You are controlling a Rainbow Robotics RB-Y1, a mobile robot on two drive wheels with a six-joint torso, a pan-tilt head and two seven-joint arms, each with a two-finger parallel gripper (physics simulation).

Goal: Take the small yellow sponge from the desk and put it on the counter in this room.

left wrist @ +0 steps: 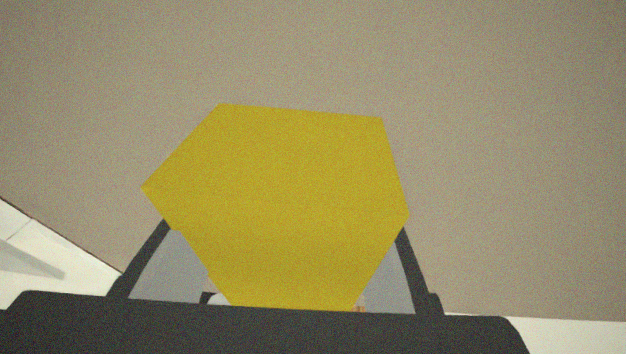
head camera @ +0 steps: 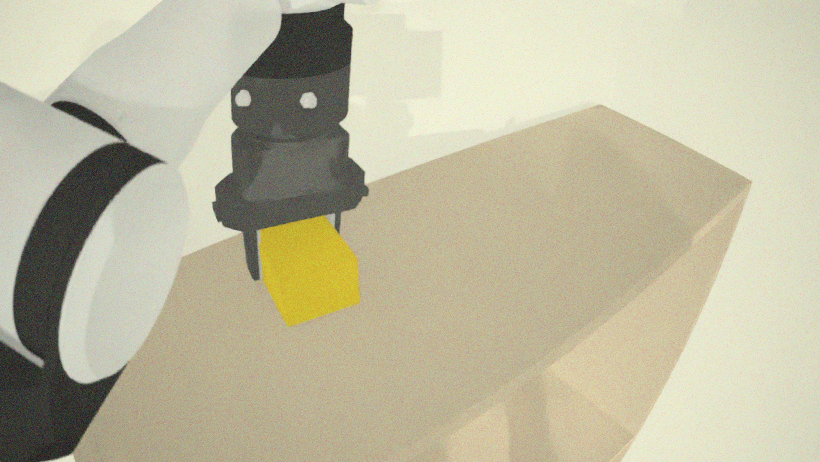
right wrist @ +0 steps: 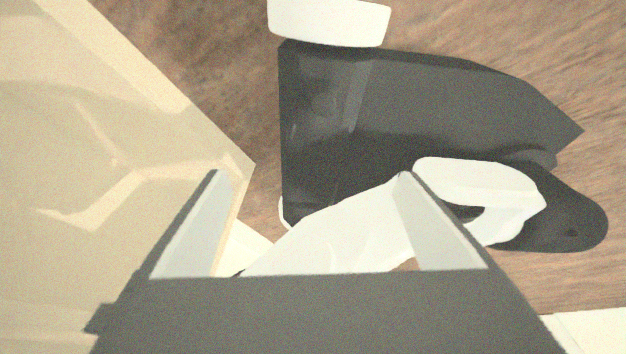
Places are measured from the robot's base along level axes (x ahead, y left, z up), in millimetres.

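Pixels of known places: left gripper, fingertip midpoint: [left wrist: 295, 177]; right gripper, fingertip midpoint: [right wrist: 315, 181].
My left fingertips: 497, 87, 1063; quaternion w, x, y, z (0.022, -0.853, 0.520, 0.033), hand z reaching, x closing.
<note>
Behind a point stands the place of what it marks, as x, y, z.
The small yellow sponge [head camera: 309, 275] {436, 60, 1103} [left wrist: 290, 190] {529, 97, 1101} is between the fingers of my left gripper [head camera: 297, 255] {497, 87, 1063} [left wrist: 283, 226] {497, 87, 1063}, which is shut on it. The sponge sits tilted in the grip and sticks out past the fingertips. It is over the tan counter top [head camera: 487, 229] {552, -87, 1061} [left wrist: 500, 100] {569, 46, 1060}, left of the middle in the head view. Whether its underside touches the surface cannot be told. My right gripper [right wrist: 315, 181] {14, -203, 435} is open with nothing between its fingers, low beside the tan side of the counter [right wrist: 50, 150]. The desk cannot be made out.
The counter's far corner is at the upper right of the head view, with a pale wall [head camera: 573, 45] {891, -264, 1154} behind. The right wrist view shows the robot's dark base [right wrist: 450, 100] {-239, -176, 169}, white parts [right wrist: 327, 22] and the wooden floor [right wrist: 200, 50] {283, -178, 1}.
</note>
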